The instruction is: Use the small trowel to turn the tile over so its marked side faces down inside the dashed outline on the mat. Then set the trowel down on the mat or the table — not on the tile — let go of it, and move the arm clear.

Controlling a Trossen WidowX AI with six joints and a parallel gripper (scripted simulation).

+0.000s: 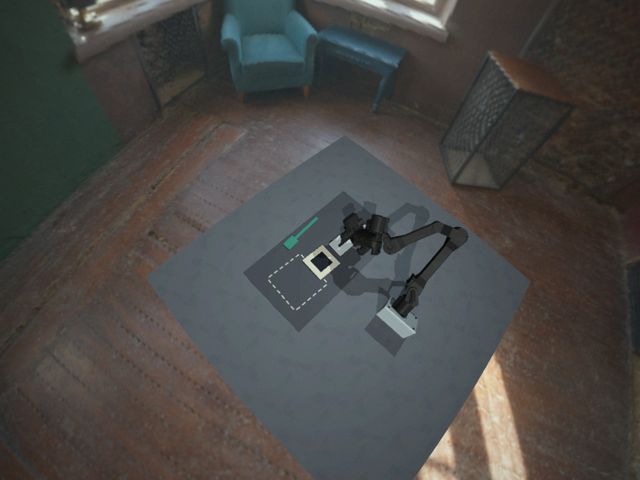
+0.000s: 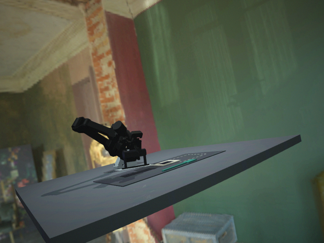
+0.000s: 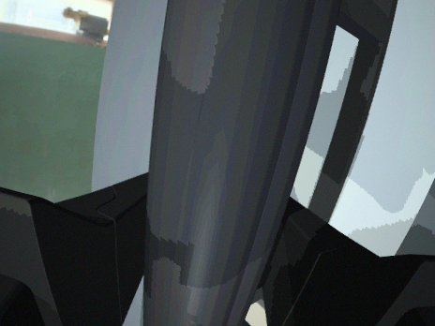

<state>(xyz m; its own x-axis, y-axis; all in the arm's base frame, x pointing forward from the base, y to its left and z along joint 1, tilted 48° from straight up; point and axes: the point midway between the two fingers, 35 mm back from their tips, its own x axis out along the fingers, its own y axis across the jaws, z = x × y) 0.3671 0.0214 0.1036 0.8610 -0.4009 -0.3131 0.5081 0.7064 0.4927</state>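
Right now the dark mat is 120 mm to the left of my gripper tip, 90 mm below it and 10 mm behind it. Round my gripper tip: square tile: 160 mm to the left, 70 mm below, 40 mm behind.
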